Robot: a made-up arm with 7 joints.
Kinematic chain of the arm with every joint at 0, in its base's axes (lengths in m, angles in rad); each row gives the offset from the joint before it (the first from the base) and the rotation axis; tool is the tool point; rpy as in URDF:
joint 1: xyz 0 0 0.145 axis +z
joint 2: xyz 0 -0.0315 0.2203 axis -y
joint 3: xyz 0 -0.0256 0.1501 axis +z
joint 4: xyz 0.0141 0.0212 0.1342 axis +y
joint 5: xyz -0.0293 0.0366 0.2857 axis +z
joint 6: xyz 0 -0.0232 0.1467 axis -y
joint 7: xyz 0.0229 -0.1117 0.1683 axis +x
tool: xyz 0 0 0 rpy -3.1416 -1.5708 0
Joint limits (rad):
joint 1: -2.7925..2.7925
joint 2: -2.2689..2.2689
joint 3: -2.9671..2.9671
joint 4: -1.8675..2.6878
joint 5: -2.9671..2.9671
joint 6: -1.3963..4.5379
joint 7: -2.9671..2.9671
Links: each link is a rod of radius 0.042 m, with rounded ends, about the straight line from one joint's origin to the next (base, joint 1, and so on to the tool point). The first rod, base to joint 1, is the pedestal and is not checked.
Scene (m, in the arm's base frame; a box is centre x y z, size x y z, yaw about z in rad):
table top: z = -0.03
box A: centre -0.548 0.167 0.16 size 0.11 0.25 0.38 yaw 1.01
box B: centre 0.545 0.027 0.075 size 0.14 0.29 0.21 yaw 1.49
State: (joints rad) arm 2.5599 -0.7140 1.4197 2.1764 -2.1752 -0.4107 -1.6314
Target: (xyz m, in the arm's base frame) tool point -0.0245 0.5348 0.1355
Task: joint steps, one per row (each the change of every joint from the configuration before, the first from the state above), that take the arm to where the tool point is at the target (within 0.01 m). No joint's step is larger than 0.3 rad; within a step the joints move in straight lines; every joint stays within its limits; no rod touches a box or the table.
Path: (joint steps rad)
1: -0.2758 0.2573 -0.2400 -0.0663 0.0735 -0.1435 0.0000
2: -0.2758 0.2573 -0.2400 -0.0663 0.0734 -0.1435 0.0000
3: -0.1769 -0.1491 -0.2219 0.0407 0.0621 0.0047 0.0000
4: -0.1769 -0.1492 -0.2219 0.0408 0.0621 0.0047 0.0000
5: -0.1769 -0.1492 -0.2219 0.0407 0.0620 0.0047 0.0000

